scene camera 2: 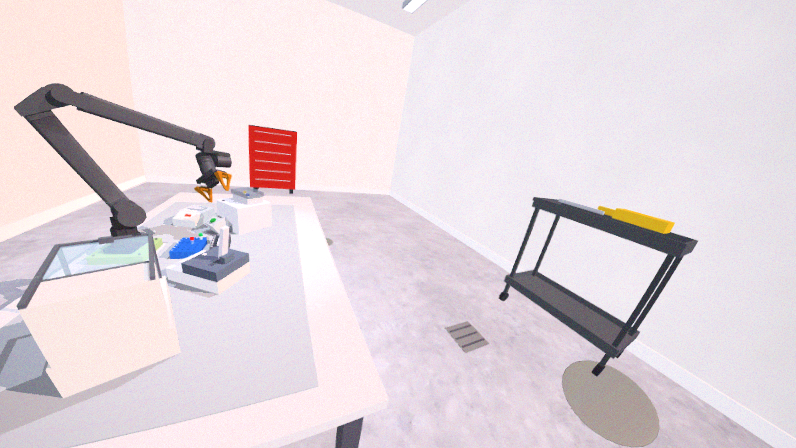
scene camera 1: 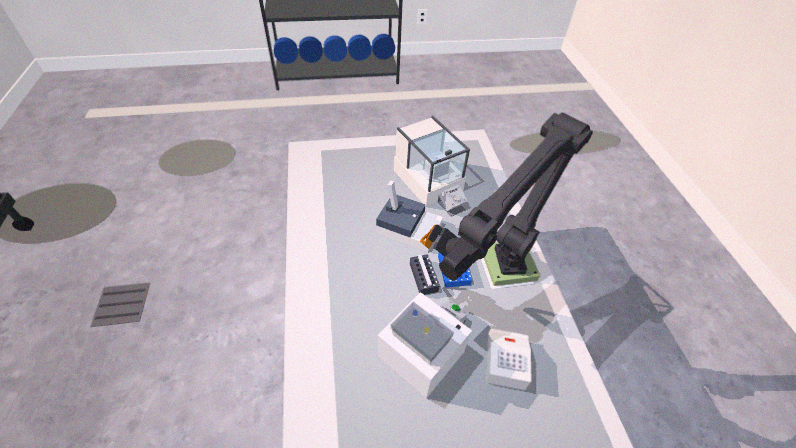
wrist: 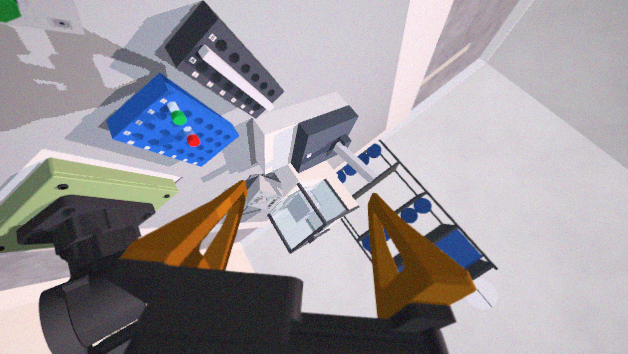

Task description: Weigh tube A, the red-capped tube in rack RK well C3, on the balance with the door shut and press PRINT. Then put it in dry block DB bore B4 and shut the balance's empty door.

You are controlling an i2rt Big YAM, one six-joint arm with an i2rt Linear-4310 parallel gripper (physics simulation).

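Frame: origin at the arm's base, x left, y back, z up, level; millimetres.
Seen in the pictures: gripper, fingertip midpoint: (scene camera 2: pixel 218 196) (scene camera 1: pixel 433 249) (wrist: pixel 308 192); arm's base, origin of the base link: (scene camera 1: pixel 509 259) (wrist: pixel 96 216).
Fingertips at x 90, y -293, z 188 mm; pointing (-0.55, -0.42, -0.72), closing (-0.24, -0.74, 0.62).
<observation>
Pixels of each thing's top centre, then the offset from my fingertips to it. "spot": a spot on its surface instead.
- red cap, middle of its top: (wrist: pixel 194 143) (scene camera 2: pixel 191 237) dy +91, dx -62, dz -160 mm
- blue rack, middle of its top: (wrist: pixel 188 137) (scene camera 1: pixel 455 265) (scene camera 2: pixel 188 244) dy +100, dx -72, dz -184 mm
- green-capped tube, middle of its top: (wrist: pixel 180 120) dy +75, dx -22, dz -160 mm
- black dry block, middle of its top: (wrist: pixel 246 88) (scene camera 1: pixel 424 269) (scene camera 2: pixel 220 237) dy -6, dx -47, dz -167 mm
- balance, middle of its top: (wrist: pixel 322 235) (scene camera 2: pixel 102 246) (scene camera 1: pixel 439 142) dy +79, dx -479, dz +8 mm
- small console, surface spot: (wrist: pixel 262 195) (scene camera 1: pixel 454 202) spot: dy +133, dx -337, dz -156 mm
- dark slab with an upright white post, surface spot: (wrist: pixel 325 137) (scene camera 1: pixel 400 220) spot: dy -73, dx -231, dz -135 mm
- white box, middle of its top: (scene camera 1: pixel 437 311) (scene camera 2: pixel 235 191) dy -9, dx +190, dz -25 mm
- keypad unit, middle of its top: (scene camera 1: pixel 511 350) (scene camera 2: pixel 193 208) dy +205, dx +253, dz -145 mm
Tube A, with a red cap (scene camera 2: pixel 192 238) (wrist: pixel 193 140), stands in the blue rack (scene camera 1: pixel 457 282) (scene camera 2: pixel 181 251) (wrist: pixel 137 102), near a green-capped tube (wrist: pixel 178 118). The black dry block (scene camera 1: pixel 432 287) (wrist: pixel 187 45), with a white bar along it, lies beside the rack. The balance (scene camera 1: pixel 409 145) (scene camera 2: pixel 111 328) (wrist: pixel 341 190) has a cream body and a glass chamber with a dark handle on top; I cannot tell how far its door is open. A small console (scene camera 1: pixel 453 197) (wrist: pixel 262 195) stands before it. My gripper (scene camera 1: pixel 430 240) (scene camera 2: pixel 216 190) (wrist: pixel 308 192) is open and empty, raised above the bench. The rack hides from scene camera 1 partly behind the wrist.
A dark slab with an upright white post (scene camera 1: pixel 398 215) (scene camera 2: pixel 215 263) (wrist: pixel 325 137) stands between balance and dry block. A white box (scene camera 1: pixel 401 356) (scene camera 2: pixel 245 217) and a keypad unit (scene camera 1: pixel 511 361) (scene camera 2: pixel 189 215) stand at the other end. The arm's green base (scene camera 1: pixel 495 276) (wrist: pixel 100 177) is beside the rack.
</observation>
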